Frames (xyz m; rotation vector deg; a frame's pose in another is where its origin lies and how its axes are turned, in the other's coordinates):
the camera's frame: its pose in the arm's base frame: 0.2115 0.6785 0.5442 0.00 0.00 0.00
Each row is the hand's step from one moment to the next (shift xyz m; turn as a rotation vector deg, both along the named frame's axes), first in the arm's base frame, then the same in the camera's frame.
Working: the arm's base frame: its pose in the camera's frame: -0.2115 -0.6785 -0.5442 0.00 0.00 0.00

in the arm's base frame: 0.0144 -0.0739 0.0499 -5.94 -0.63 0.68
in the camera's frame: 0.0144 -0.0739 0.0499 -5.94 -0.63 0.68
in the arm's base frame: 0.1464 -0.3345 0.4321 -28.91 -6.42 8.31
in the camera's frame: 0.1464 -0.3345 0.4321 -28.91 -6.42 8.31
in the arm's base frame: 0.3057 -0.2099 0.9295 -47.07 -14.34 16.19
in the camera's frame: 0.3057 -0.2099 0.9295 -47.07 -14.34 16.19
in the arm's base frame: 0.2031 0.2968 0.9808 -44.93 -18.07 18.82
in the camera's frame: 0.2031 0.2968 0.9808 -44.93 -18.07 18.82
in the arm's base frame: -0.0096 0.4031 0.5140 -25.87 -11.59 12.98
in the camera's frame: -0.0096 0.4031 0.5140 -25.87 -11.59 12.98
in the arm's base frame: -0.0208 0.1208 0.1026 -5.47 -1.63 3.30
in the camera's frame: -0.0208 0.1208 0.1026 -5.47 -1.63 3.30
